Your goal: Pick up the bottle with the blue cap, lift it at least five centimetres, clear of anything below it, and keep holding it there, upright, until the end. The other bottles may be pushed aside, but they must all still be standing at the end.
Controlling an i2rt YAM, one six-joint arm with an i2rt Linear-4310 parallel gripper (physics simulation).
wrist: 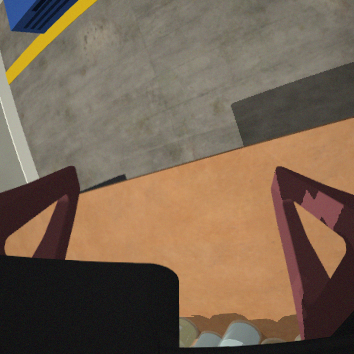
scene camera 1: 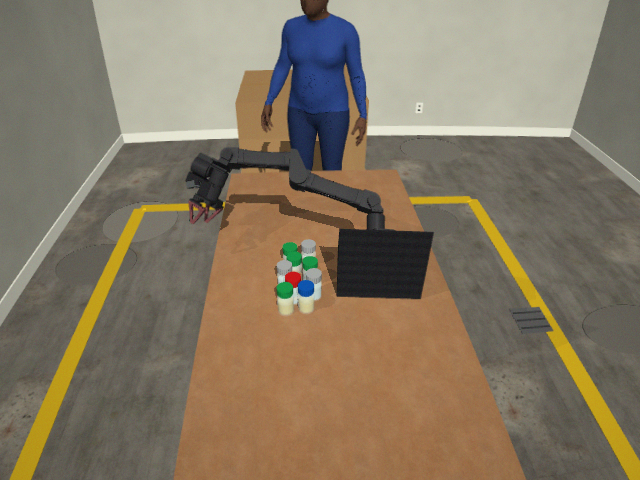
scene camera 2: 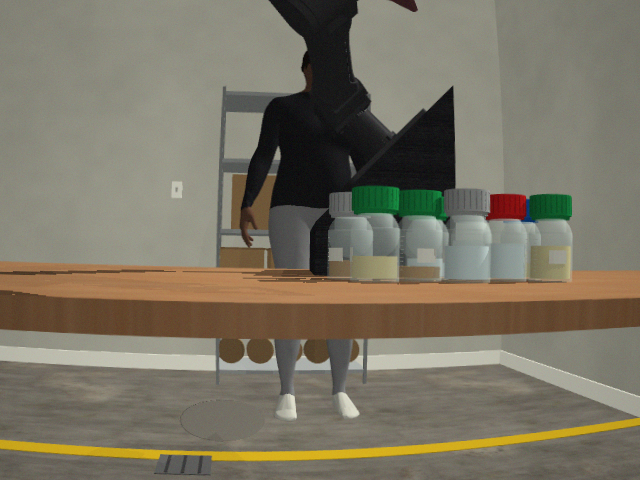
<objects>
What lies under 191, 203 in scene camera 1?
My gripper.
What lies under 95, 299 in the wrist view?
My gripper.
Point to a grey-capped bottle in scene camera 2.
340, 203
</objects>
